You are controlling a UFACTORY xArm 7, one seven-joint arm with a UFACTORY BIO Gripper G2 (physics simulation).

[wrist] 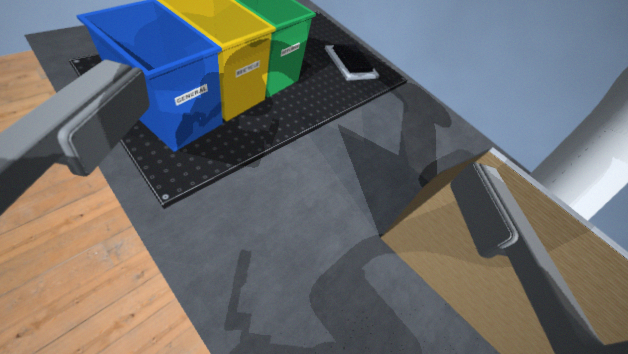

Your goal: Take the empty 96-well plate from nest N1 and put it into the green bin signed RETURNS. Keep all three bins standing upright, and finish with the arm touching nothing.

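Frame: origin at the arm's base, x back, y left, z down, level; centimetres.
Seen in the pictures: end effector, tool point: (320, 167); arm's base, origin of the base link: (530, 221).
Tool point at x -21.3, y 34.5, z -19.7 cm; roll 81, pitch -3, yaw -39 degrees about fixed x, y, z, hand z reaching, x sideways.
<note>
Pixels of each thing's top centre, then the offset from my tool point to it. "spot": a spot on its surface instead. Level surfaces: height alone.
- green bin, surface spot: (286, 61) spot: dx -35.3, dy -35.9, dz +27.6 cm
- yellow bin, middle of its top: (217, 13) dx -42.5, dy -22.8, dz +17.9 cm
- blue bin, middle of its top: (151, 31) dx -41.2, dy -9.8, dz +17.9 cm
- flat item, middle of its top: (353, 55) dx -34.0, dy -64.7, dz +33.3 cm
- black perforated board, its level: dz +35.9 cm
- grey bench top, its level: dz +37.2 cm
The green bin (286, 61) stands upright at the far end of a row of three at the top of the wrist view; its small sign is blurred. The yellow bin (246, 82), signed RECYCLE, stands beside it, and the blue bin (186, 112), signed GENERAL, is nearest; both are upright. A flat item (351, 62) with a white rim and dark top lies right of the green bin; I cannot tell whether it is a nest or a plate. No nest label N1 is readable. My gripper (300, 155) is wide open, with nothing between its fingers, above the bench.
The bins stand on a black perforated board (200, 172) on a grey bench top (280, 210). A light-brown wood-grained block or box (440, 265) is at the right, behind the right finger. A thick white cylindrical part (590, 155) is at the right edge. Wooden floor (90, 270) shows left.
</note>
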